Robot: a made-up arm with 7 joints.
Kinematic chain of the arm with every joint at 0, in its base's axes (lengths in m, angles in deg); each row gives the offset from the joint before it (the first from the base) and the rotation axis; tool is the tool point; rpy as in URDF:
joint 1: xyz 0 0 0.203 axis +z
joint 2: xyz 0 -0.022 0.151 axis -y
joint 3: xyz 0 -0.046 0.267 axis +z
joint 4: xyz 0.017 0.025 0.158 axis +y
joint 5: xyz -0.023 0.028 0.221 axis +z
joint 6: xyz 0 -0.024 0.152 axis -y
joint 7: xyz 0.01 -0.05 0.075 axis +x
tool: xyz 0 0 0 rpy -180 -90 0
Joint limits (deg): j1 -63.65..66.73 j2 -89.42..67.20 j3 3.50..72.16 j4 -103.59..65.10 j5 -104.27..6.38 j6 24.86..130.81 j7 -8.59..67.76
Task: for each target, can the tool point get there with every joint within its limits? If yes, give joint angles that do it. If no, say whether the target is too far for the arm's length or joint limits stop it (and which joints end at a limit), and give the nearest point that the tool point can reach.
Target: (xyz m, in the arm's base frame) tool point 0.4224 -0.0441 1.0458
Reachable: yes | joints -15.51 -32.93 25.05 16.29 -95.83 97.33 -0.28
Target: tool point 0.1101 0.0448 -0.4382
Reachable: no: joint limits stop it (at a limit: joint 1, joint 2, joint 3, joint 4) | nearest point -0.1736 0.3186 0.0761 | short by 0.648 m
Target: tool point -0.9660 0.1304 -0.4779
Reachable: no: too far | nearest point -0.6171 0.0833 0.1325 | short by 0.705 m
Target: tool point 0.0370 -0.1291 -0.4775
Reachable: no: joint limits stop it (at a limit: joint 1, joint 2, joint 4, joint 6) | nearest point -0.0725 -0.3620 0.0737 | short by 0.608 m
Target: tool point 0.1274 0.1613 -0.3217
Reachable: no: joint limits stop it (at a limit: joint 1, joint 2, joint 3, joint 4) | nearest point -0.1614 0.3292 0.0788 | short by 0.522 m
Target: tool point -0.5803 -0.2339 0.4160
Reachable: yes | joints -6.61 48.13 49.60 -68.98 -67.77 89.75 53.76
